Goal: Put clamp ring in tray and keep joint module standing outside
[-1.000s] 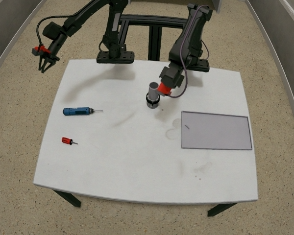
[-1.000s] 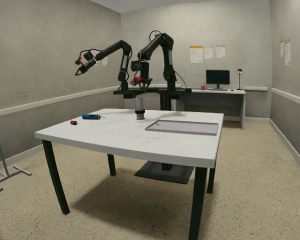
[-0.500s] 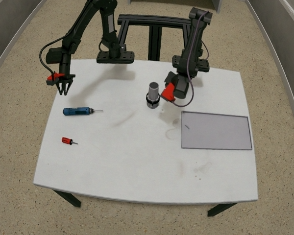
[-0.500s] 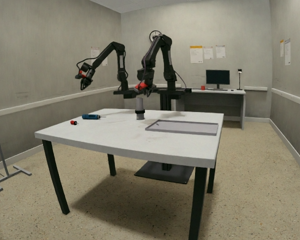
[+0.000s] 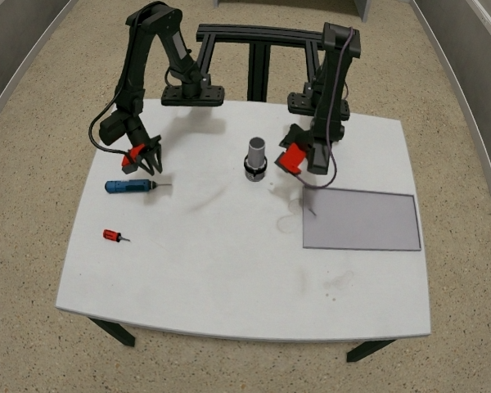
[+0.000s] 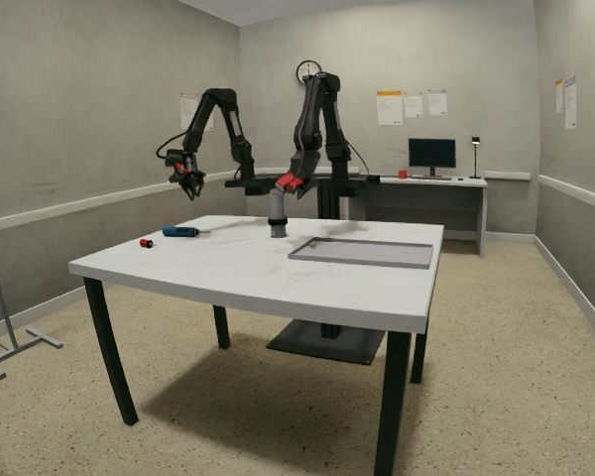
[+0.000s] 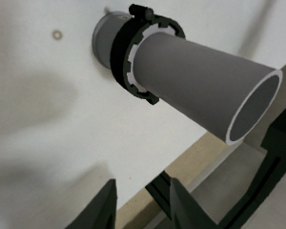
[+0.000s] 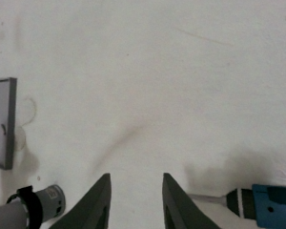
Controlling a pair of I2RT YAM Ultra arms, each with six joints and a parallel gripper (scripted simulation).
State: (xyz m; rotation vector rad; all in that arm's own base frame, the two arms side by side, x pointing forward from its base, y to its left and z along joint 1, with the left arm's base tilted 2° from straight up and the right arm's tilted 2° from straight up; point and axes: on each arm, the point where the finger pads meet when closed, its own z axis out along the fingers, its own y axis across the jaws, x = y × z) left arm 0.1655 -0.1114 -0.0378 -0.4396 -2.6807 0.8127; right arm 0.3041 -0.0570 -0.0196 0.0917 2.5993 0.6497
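Note:
Now: the black clamp ring 14 cm behind my right hand, 28 cm to the left of it and 11 cm below it. From my right hand the other things lie so: grey joint module (14 cm behind, 28 cm to the left, 14 cm below); red screwdriver (15 cm ahead, 13 cm to the right, 16 cm below); grey link tube (14 cm behind, 28 cm to the left, 6 cm below).
The black clamp ring is 8 cm to the right of my left hand and 10 cm below it. Also, from my left hand: grey joint module (8 cm to the right, 13 cm below); small grey pin (12 cm ahead, 11 cm to the left, 15 cm below); grey link tube (8 cm to the right, 5 cm below).

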